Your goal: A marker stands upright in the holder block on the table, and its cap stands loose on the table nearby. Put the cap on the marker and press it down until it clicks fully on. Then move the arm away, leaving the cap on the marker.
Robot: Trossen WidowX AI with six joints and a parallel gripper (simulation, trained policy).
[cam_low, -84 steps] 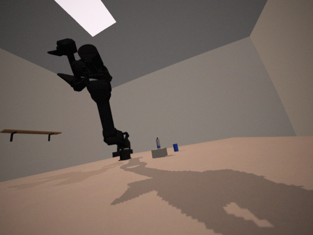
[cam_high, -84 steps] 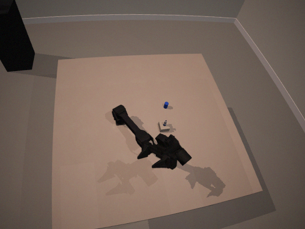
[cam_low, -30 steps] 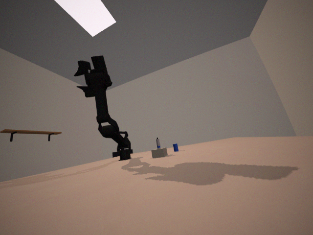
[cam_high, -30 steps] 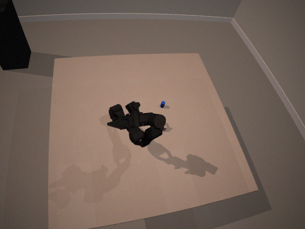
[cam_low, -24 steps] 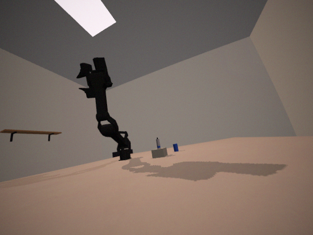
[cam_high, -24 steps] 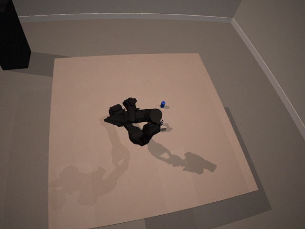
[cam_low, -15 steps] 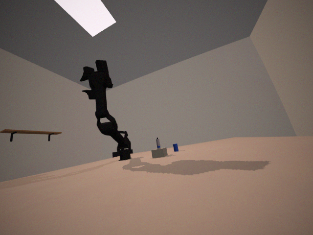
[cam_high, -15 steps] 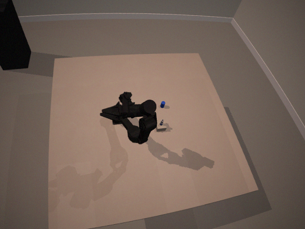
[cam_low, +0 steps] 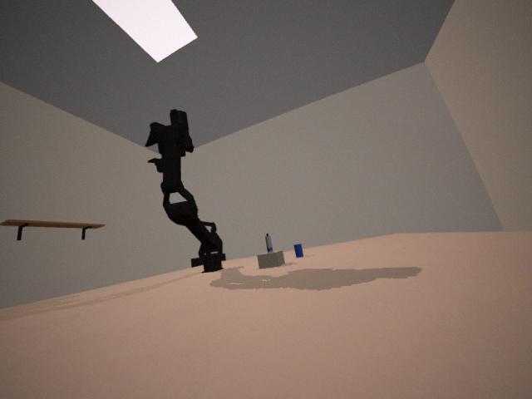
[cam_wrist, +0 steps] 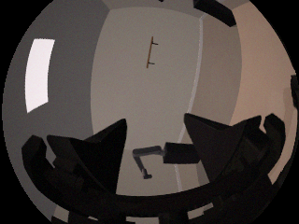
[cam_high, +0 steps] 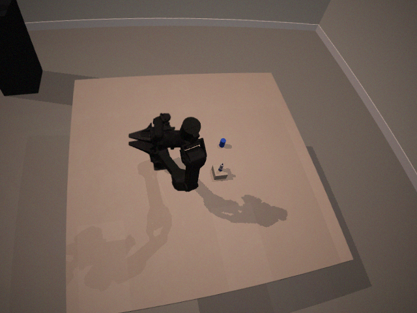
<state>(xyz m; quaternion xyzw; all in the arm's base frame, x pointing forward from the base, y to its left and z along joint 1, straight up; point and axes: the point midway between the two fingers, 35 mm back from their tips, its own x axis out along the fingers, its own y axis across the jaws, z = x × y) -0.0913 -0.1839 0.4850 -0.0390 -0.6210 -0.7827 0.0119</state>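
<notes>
Now: gripper tip 47 cm short of the blue cap, 26 cm to the right of it and 46 cm above it. Round my gripper tip: grey holder block: 41 cm ahead, 9 cm to the left, 47 cm below.
</notes>
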